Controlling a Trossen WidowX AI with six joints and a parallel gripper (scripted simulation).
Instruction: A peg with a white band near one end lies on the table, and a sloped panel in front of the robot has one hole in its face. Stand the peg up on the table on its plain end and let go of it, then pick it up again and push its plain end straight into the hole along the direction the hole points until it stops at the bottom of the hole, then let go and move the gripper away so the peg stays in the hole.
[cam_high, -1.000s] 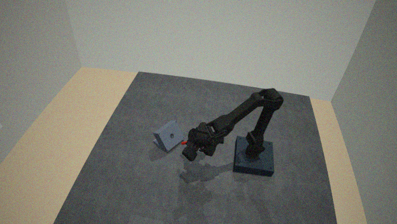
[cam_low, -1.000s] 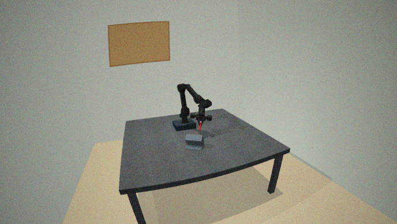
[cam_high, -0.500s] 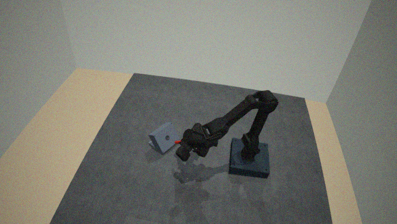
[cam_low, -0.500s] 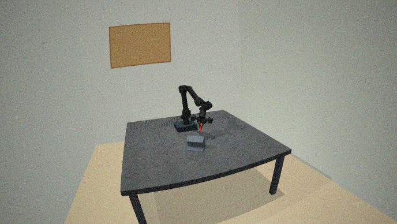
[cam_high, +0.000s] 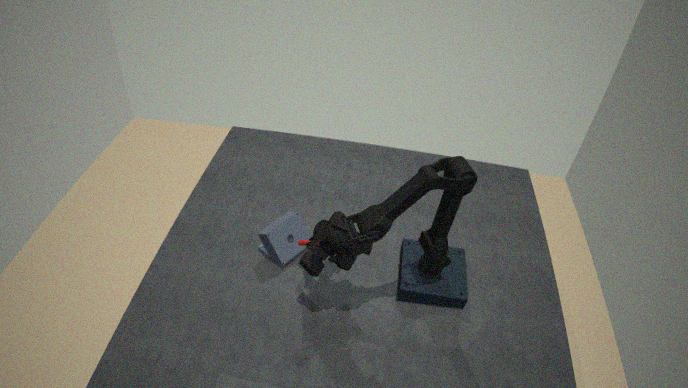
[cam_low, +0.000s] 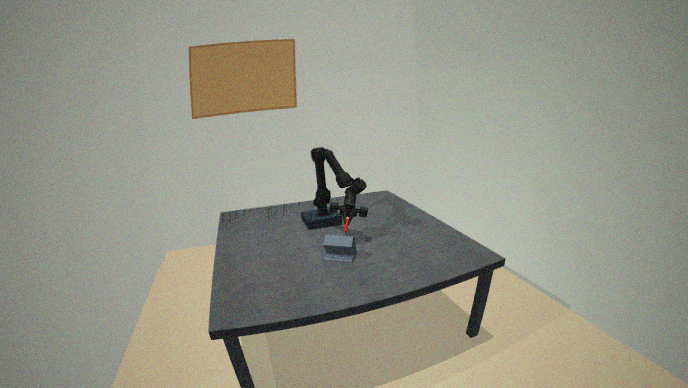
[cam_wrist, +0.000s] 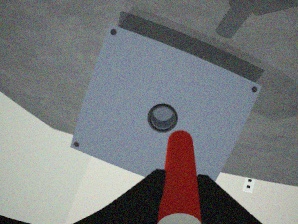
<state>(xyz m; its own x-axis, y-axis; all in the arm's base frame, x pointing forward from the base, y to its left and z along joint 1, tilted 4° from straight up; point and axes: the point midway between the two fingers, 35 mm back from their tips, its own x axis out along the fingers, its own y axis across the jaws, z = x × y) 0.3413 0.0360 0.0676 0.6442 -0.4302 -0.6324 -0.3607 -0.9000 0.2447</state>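
Now: the sloped panel 8 cm ahead of my gripper tip, 7 cm below it and 6 cm to the right of it. Also, from my gripper tip: red peg: 1 cm to the left, 1 cm behind, 1 cm above.
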